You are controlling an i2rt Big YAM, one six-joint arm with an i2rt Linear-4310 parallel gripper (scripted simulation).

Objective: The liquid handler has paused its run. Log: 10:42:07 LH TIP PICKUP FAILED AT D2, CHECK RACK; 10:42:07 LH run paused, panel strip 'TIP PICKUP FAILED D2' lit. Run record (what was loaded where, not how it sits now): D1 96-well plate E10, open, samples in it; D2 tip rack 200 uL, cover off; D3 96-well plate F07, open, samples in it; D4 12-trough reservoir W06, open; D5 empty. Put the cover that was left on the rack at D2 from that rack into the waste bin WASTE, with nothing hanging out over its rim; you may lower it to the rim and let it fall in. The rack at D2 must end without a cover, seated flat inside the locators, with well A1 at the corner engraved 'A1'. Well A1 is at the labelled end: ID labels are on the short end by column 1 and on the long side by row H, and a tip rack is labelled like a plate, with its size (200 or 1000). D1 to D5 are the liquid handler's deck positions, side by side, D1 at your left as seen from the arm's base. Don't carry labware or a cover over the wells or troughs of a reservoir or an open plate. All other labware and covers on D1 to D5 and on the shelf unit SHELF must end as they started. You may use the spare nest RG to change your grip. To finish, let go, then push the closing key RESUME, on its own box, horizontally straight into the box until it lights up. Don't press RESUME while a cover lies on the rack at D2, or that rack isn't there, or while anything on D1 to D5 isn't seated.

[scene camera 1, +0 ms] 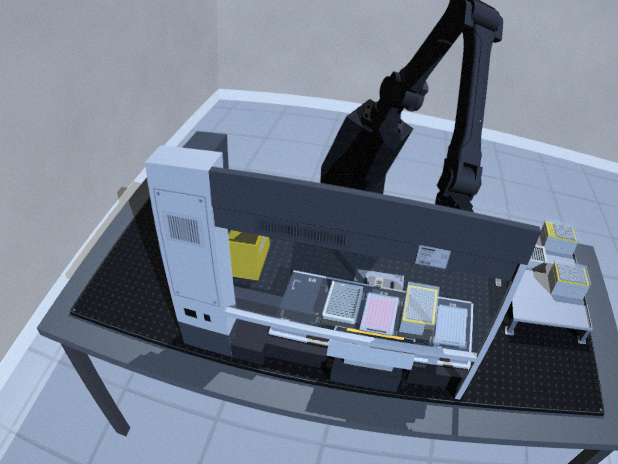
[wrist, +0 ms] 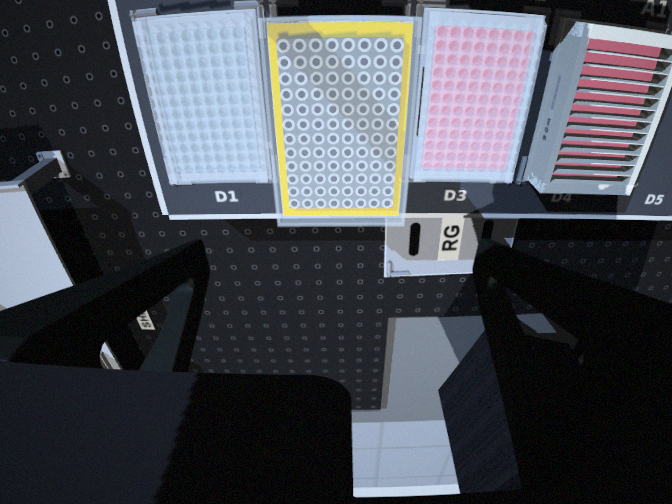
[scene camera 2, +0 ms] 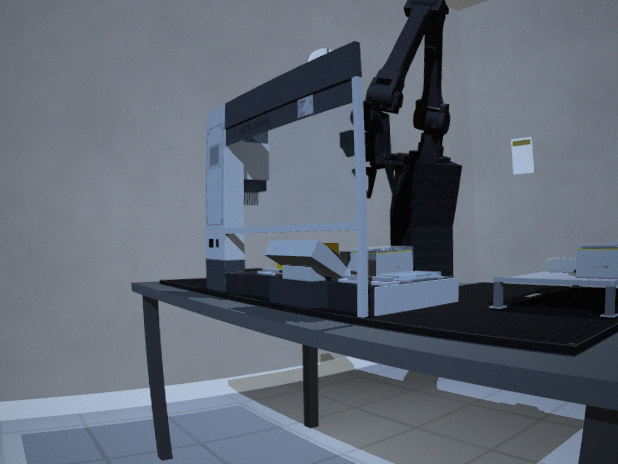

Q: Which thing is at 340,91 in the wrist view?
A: A clear cover.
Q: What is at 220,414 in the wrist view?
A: My gripper.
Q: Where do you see a dark gantry beam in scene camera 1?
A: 374,214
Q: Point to a dark gantry beam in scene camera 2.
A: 341,64
